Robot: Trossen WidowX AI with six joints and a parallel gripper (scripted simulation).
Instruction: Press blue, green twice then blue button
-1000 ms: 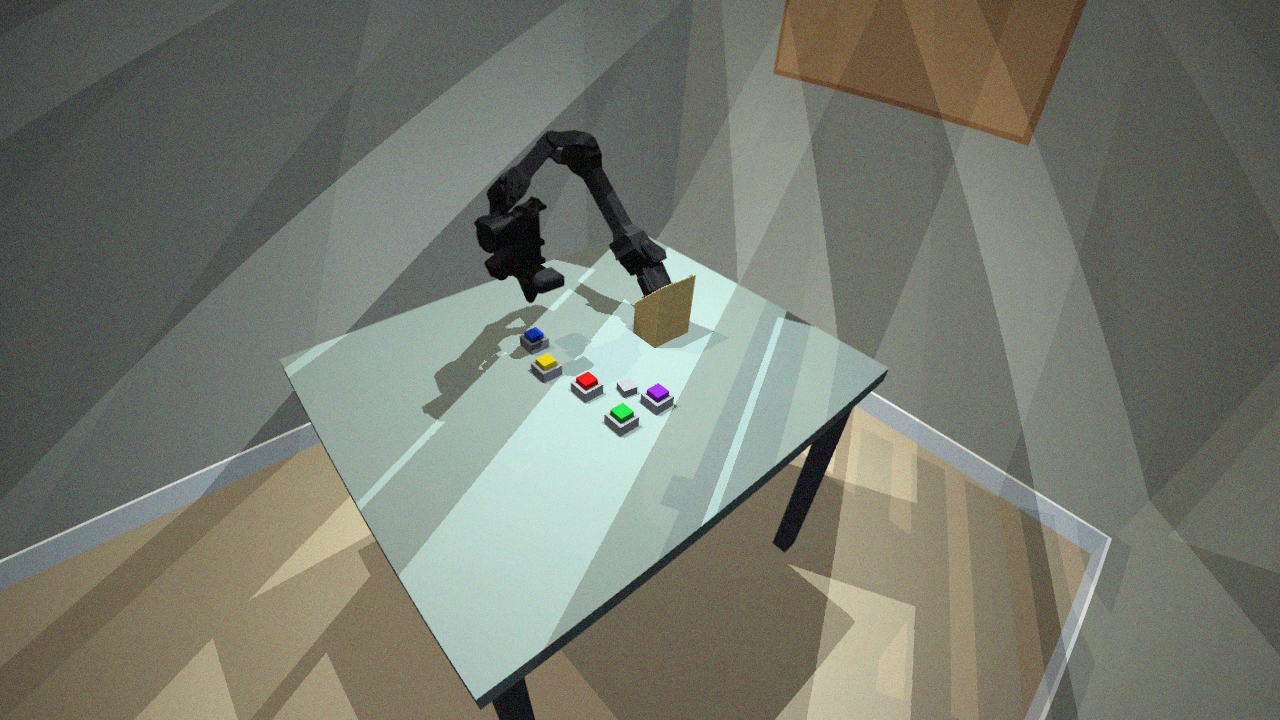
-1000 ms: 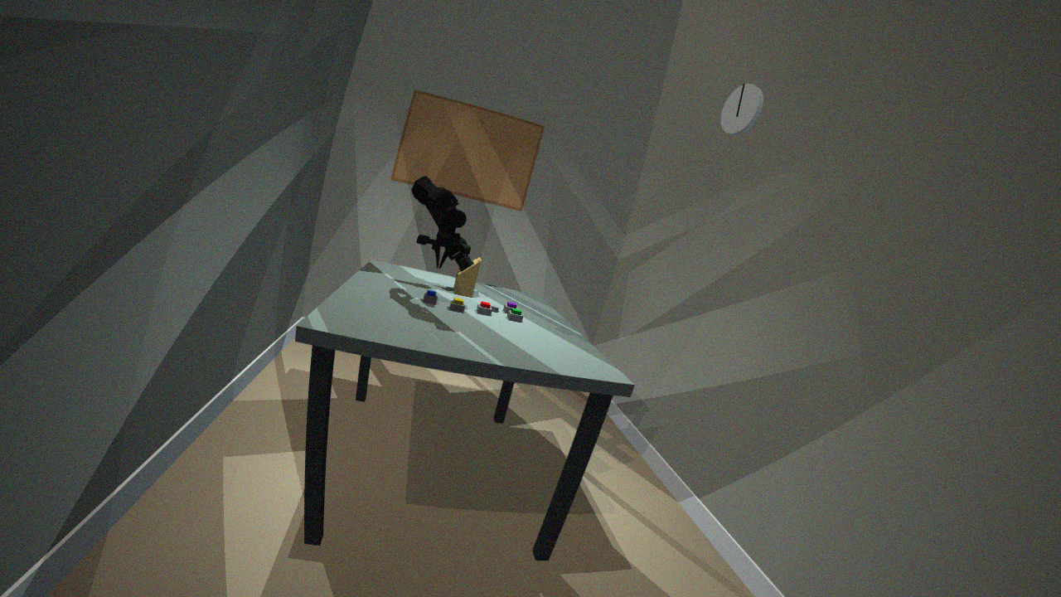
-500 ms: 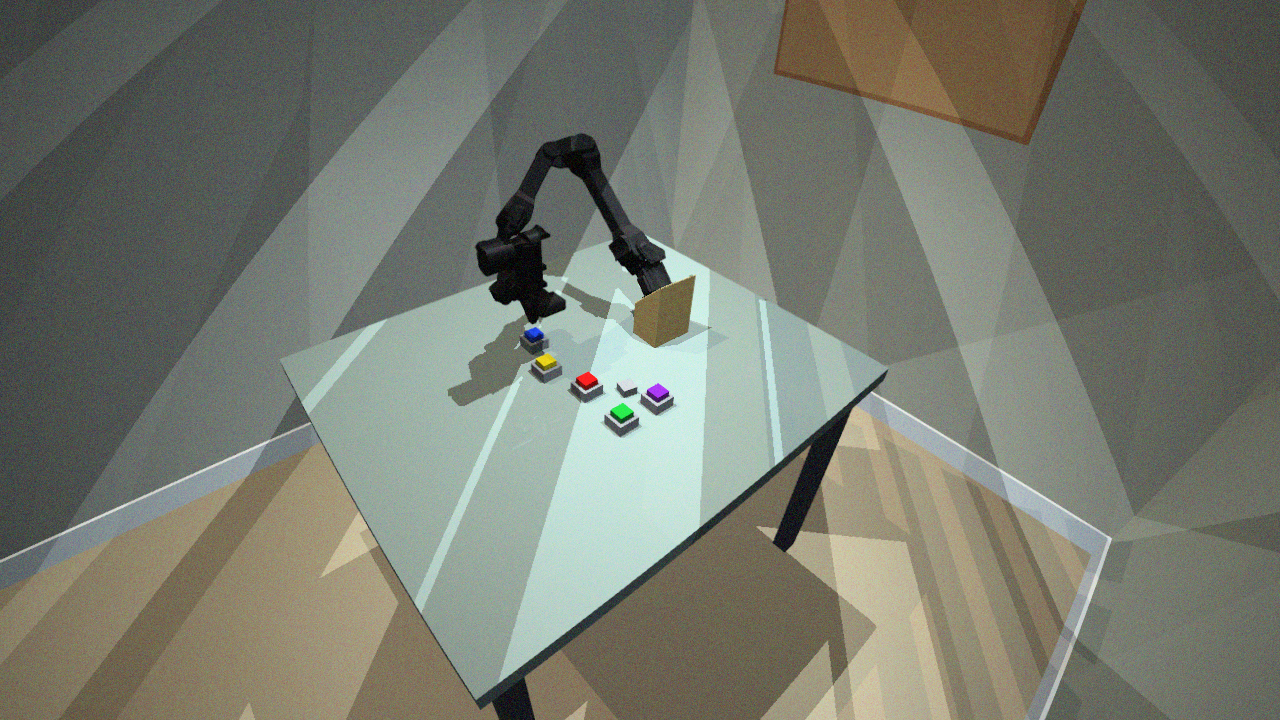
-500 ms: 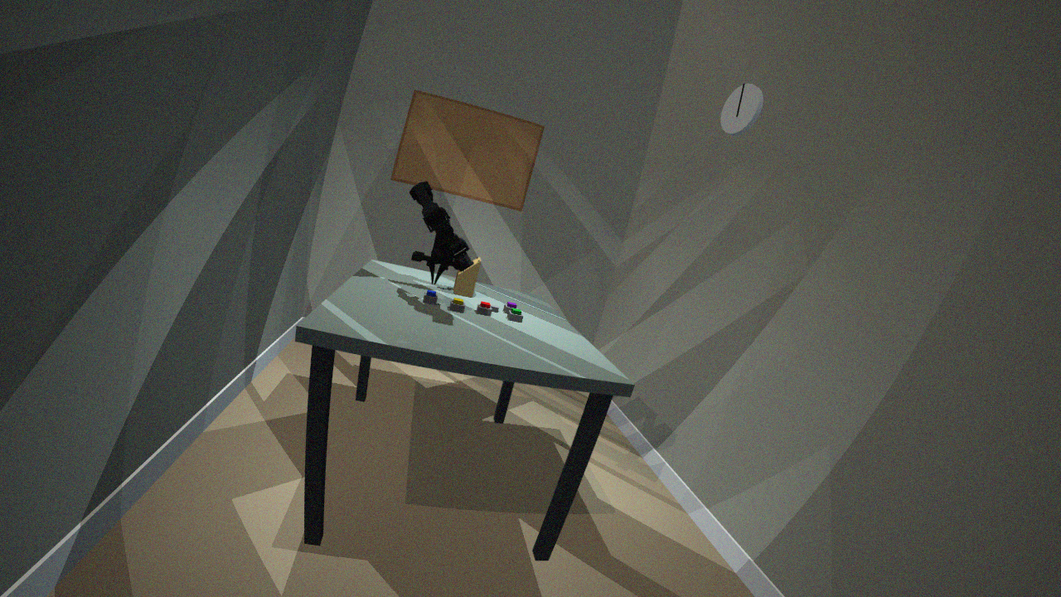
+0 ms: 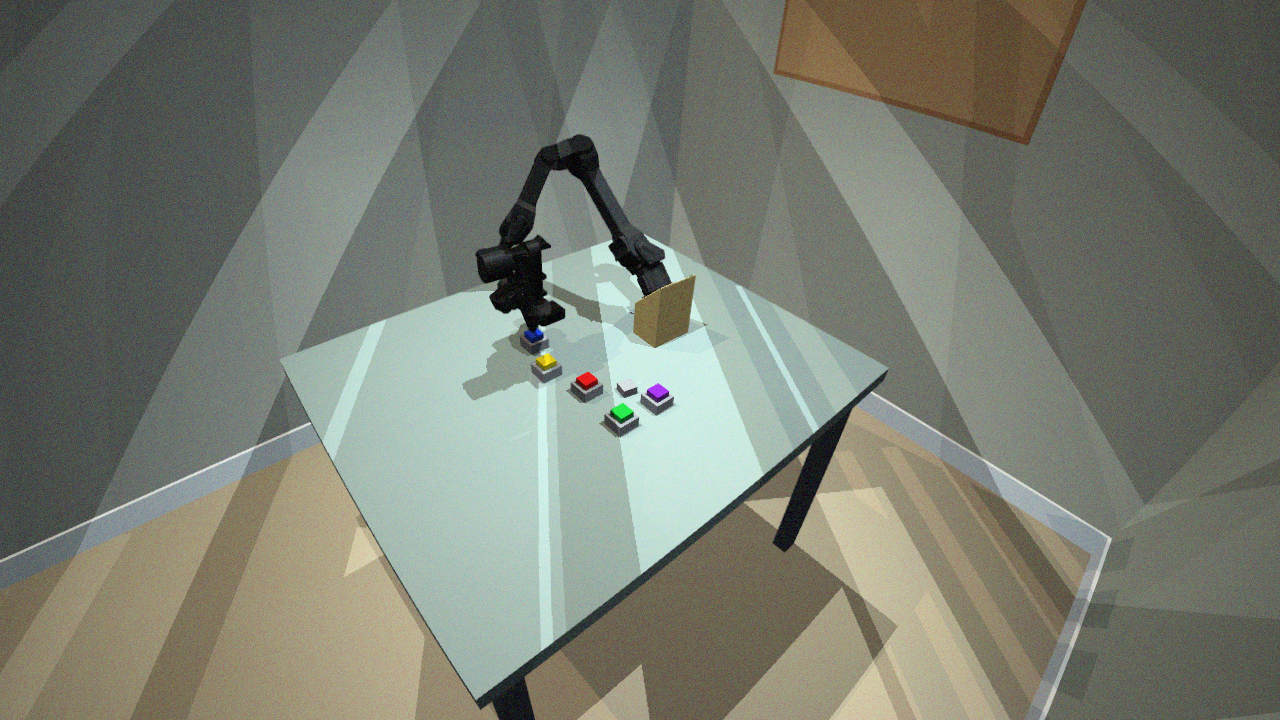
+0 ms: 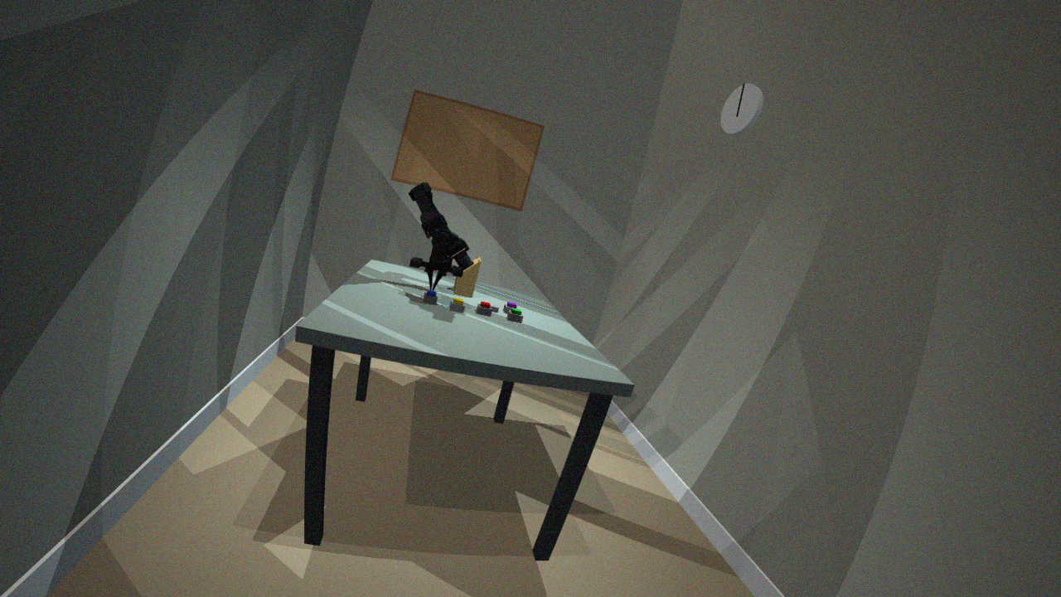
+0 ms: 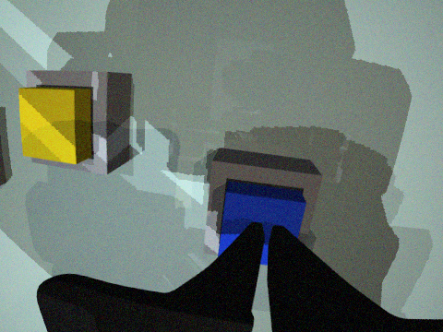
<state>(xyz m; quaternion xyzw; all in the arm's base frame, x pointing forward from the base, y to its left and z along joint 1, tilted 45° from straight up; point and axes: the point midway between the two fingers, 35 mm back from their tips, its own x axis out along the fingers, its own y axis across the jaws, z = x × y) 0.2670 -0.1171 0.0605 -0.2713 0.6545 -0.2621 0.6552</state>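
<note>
My gripper tip is now 100 mm to the right of the yellow button, 30 mm short of it and 10 mm above it. Round my gripper tip: red button (200 mm to the left, 10 mm below); then blue button (10 mm below); then small grey block (250 mm to the left, 70 mm behind, 30 mm below).
</note>
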